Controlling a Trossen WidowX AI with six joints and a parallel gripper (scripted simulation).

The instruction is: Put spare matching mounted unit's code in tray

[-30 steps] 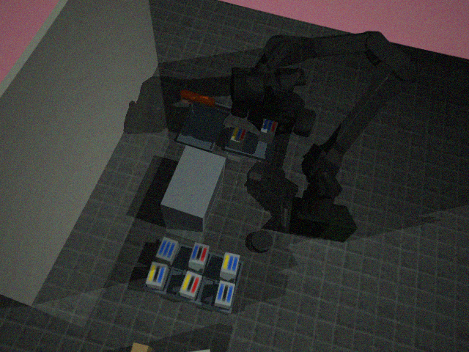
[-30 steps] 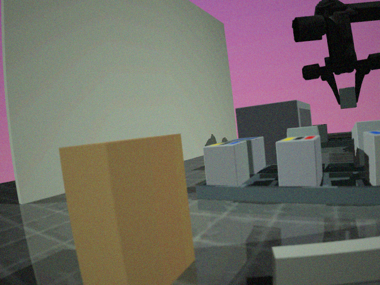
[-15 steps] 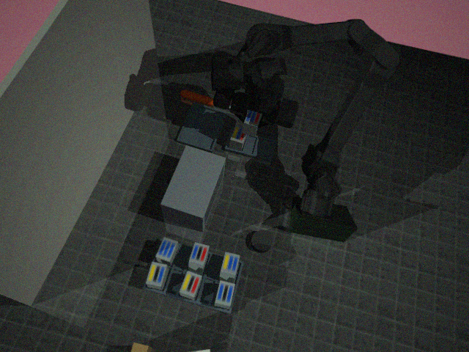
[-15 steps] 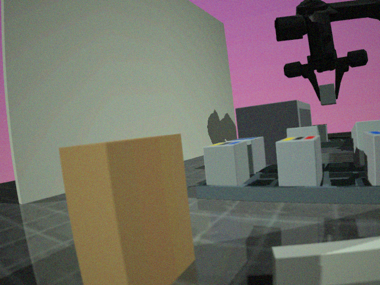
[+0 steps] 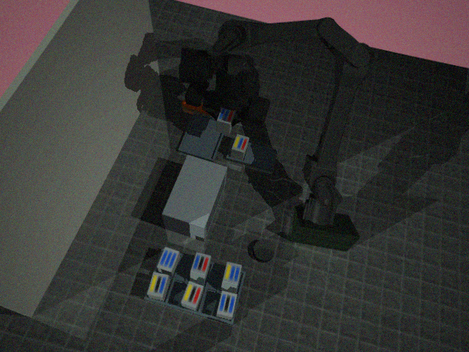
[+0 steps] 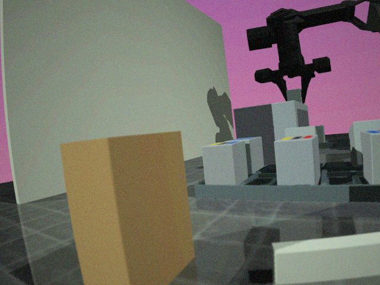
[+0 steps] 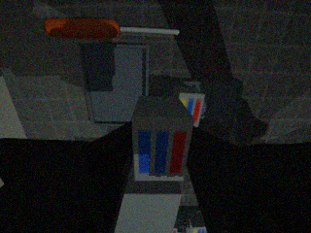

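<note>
My gripper tip is now 6 cm short of the grey tray, 1 cm to the left of it and 11 cm above it. Also, from my gripper tip: mounted unit (3 cm ahead, 20 cm to the left, 6 cm below); then dark cylinder (16 cm behind, 26 cm to the left, 10 cm below); then grey wall panel (27 cm ahead, 17 cm to the left, 11 cm above).
</note>
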